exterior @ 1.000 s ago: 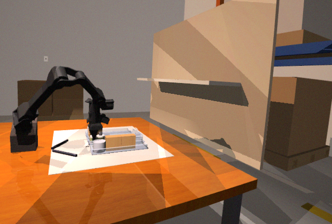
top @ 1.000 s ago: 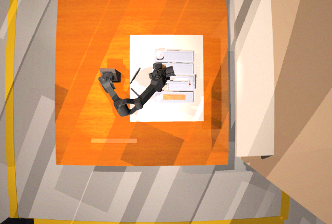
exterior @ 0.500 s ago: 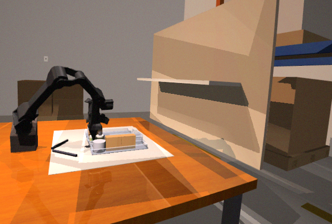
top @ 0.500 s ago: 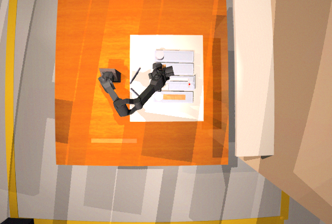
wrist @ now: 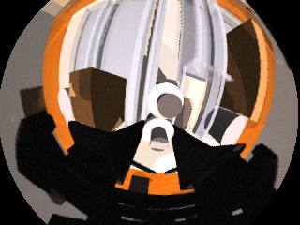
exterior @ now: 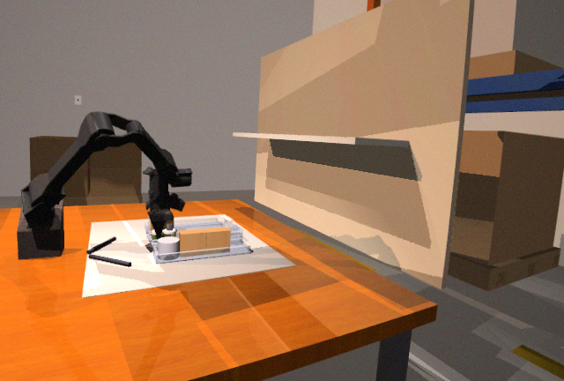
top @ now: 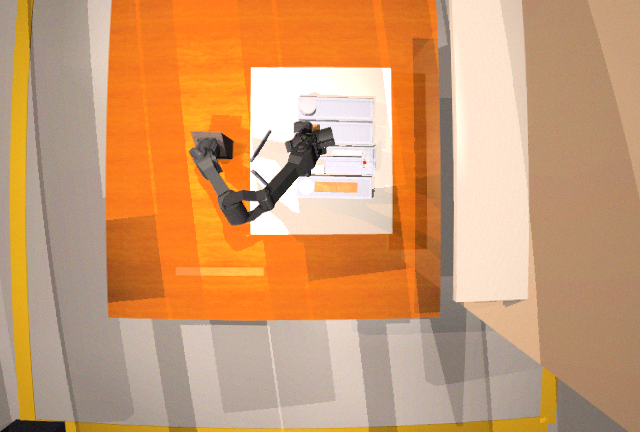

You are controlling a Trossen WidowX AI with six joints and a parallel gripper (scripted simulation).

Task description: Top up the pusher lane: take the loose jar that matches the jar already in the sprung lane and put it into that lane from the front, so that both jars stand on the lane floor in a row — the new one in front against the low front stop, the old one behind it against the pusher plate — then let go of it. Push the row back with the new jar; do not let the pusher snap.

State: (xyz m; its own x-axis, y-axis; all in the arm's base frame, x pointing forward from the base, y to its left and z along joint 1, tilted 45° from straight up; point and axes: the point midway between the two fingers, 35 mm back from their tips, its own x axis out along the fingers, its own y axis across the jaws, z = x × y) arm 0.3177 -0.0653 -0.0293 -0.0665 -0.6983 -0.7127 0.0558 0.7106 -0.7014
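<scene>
My gripper tip is 14 cm short of the rack, 3 cm to the left of it and 1 cm above it.
</scene>
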